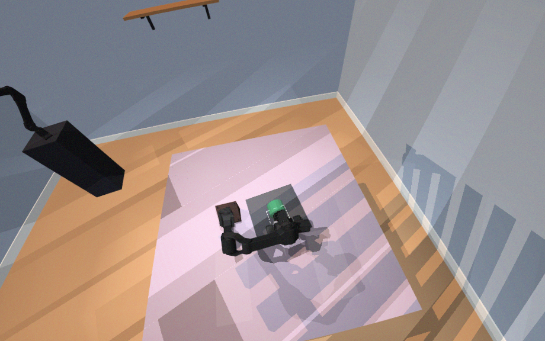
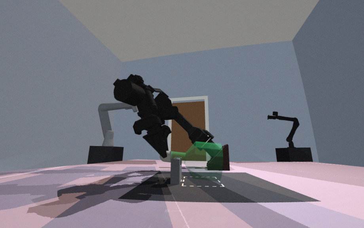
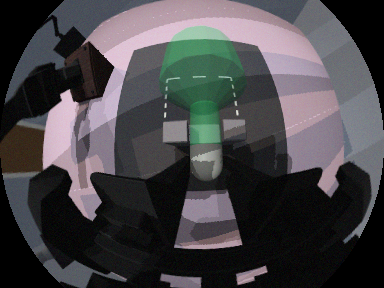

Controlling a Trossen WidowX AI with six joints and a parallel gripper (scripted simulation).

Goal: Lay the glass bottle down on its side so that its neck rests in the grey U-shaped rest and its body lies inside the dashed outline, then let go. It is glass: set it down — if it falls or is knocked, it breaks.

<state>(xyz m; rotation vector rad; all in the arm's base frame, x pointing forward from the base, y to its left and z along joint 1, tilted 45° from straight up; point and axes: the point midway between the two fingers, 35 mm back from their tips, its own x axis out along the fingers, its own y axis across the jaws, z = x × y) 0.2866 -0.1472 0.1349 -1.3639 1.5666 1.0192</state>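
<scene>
Now: gripper tip 50 mm to the right of the green glass bottle. From my gripper tip the other things lie so: dark mat (110 mm to the left, 60 mm below).
</scene>
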